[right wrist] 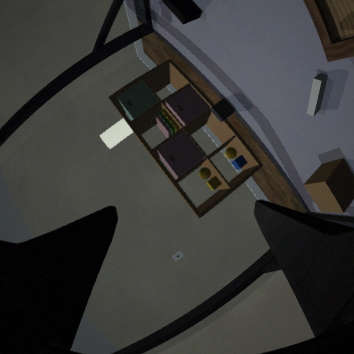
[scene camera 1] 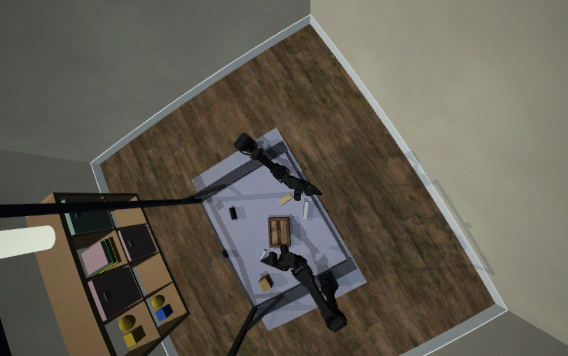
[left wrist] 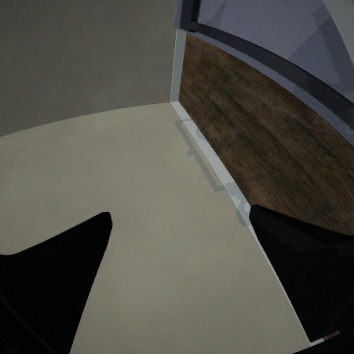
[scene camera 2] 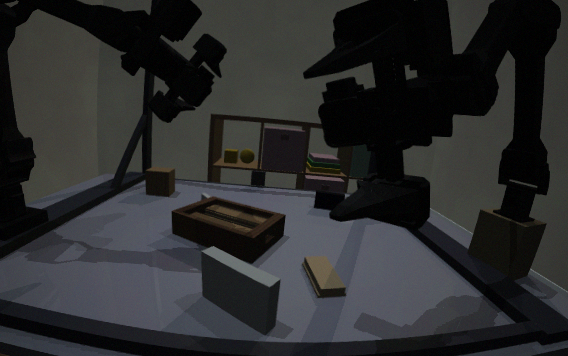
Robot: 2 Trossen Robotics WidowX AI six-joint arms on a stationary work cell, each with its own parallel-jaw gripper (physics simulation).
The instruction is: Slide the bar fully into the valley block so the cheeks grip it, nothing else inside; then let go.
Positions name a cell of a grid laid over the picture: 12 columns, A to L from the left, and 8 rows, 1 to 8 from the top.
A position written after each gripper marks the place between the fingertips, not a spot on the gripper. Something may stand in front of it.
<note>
The left gripper (scene camera 2: G4) is open, with nothing in its grasp. Also in view: a grey block (scene camera 2: F7). The right gripper (scene camera 2: E3) is open, with nothing in its grasp. A tan bar (scene camera 2: G7) rests on the table.
The left gripper shows as well in the left wrist view (left wrist: G5). The right gripper also shows in the right wrist view (right wrist: G5). The right wrist view misses the tan bar: it is out of frame. The left wrist view misses the tan bar: it is out of frame.
</note>
